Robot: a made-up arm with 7 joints. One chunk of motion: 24 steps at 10 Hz.
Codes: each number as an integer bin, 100 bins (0 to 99) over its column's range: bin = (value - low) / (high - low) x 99, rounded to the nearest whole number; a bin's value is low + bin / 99 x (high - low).
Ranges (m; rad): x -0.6..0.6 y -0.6..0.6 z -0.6..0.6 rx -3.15..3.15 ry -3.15..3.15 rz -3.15..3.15
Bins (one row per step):
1: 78 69 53 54 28 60
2: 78 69 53 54 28 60
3: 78 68 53 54 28 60
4: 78 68 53 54 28 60
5: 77 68 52 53 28 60
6: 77 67 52 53 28 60
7: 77 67 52 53 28 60
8: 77 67 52 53 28 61
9: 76 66 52 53 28 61
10: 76 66 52 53 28 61
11: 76 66 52 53 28 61
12: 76 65 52 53 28 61
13: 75 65 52 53 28 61
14: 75 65 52 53 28 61
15: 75 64 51 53 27 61
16: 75 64 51 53 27 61
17: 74 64 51 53 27 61
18: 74 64 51 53 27 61
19: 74 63 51 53 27 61
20: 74 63 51 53 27 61
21: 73 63 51 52 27 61
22: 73 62 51 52 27 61
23: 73 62 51 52 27 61
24: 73 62 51 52 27 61
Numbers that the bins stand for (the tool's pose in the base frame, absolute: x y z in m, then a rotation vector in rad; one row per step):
1: 0.3455 0.2364 0.0424 0.2864 -1.3682 0.6682
2: 0.3455 0.2364 0.0424 0.2864 -1.3682 0.6682
3: 0.3455 0.2242 0.0424 0.2864 -1.3682 0.6682
4: 0.3455 0.2242 0.0424 0.2864 -1.3682 0.6682
5: 0.3333 0.2242 0.0303 0.2227 -1.3682 0.6682
6: 0.3333 0.2121 0.0303 0.2227 -1.3682 0.6682
7: 0.3333 0.2121 0.0303 0.2227 -1.3682 0.6682
8: 0.3333 0.2121 0.0303 0.2227 -1.3682 0.7318
9: 0.3212 0.2000 0.0303 0.2227 -1.3682 0.7318
10: 0.3212 0.2000 0.0303 0.2227 -1.3682 0.7318
11: 0.3212 0.2000 0.0303 0.2227 -1.3682 0.7318
12: 0.3212 0.1879 0.0303 0.2227 -1.3682 0.7318
13: 0.3091 0.1879 0.0303 0.2227 -1.3682 0.7318
14: 0.3091 0.1879 0.0303 0.2227 -1.3682 0.7318
15: 0.3091 0.1758 0.0182 0.2227 -1.4318 0.7318
16: 0.3091 0.1758 0.0182 0.2227 -1.4318 0.7318
17: 0.2970 0.1758 0.0182 0.2227 -1.4318 0.7318
18: 0.2970 0.1758 0.0182 0.2227 -1.4318 0.7318
19: 0.2970 0.1636 0.0182 0.2227 -1.4318 0.7318
20: 0.2970 0.1636 0.0182 0.2227 -1.4318 0.7318
21: 0.2848 0.1636 0.0182 0.1591 -1.4318 0.7318
22: 0.2848 0.1515 0.0182 0.1591 -1.4318 0.7318
23: 0.2848 0.1515 0.0182 0.1591 -1.4318 0.7318
24: 0.2848 0.1515 0.0182 0.1591 -1.4318 0.7318

